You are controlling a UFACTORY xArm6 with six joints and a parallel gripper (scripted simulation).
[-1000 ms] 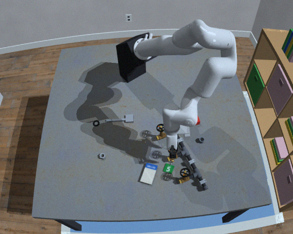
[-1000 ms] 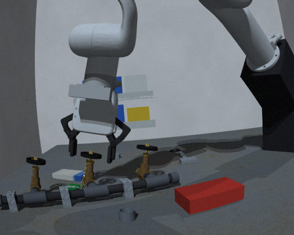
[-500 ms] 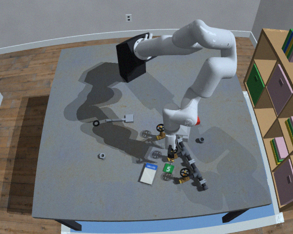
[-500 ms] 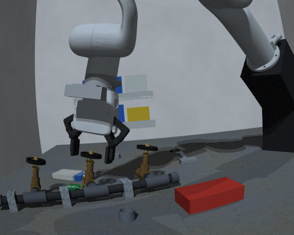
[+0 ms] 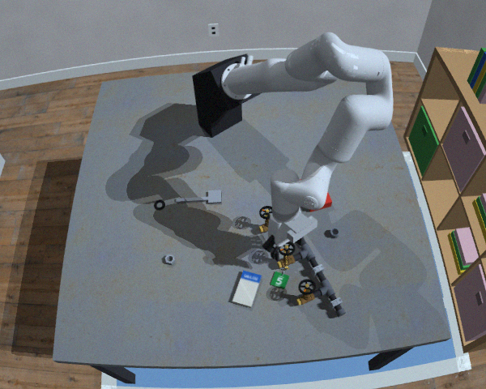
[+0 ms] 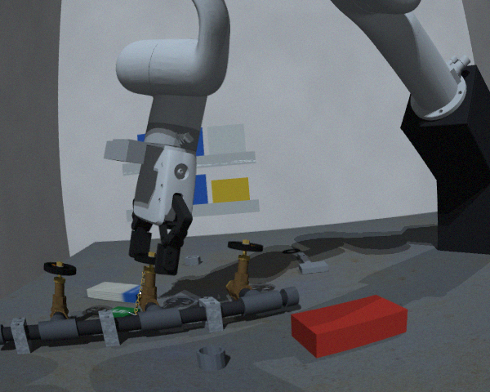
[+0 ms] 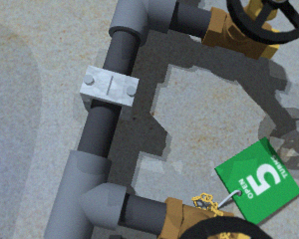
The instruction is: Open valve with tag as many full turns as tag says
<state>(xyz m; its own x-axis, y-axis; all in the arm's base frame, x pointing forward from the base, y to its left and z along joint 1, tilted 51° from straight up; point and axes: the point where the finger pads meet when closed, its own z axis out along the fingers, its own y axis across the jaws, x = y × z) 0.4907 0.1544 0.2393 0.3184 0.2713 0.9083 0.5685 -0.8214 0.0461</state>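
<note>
My hand is 6 cm short of the green tag and 9 cm above it. From my hand the other things lie so: notepad 13 cm ahead, 9 cm to the right, 8 cm below; grey flat tool 16 cm behind, 32 cm to the right, 8 cm below; red block 27 cm behind, 5 cm to the left, 7 cm below.
</note>
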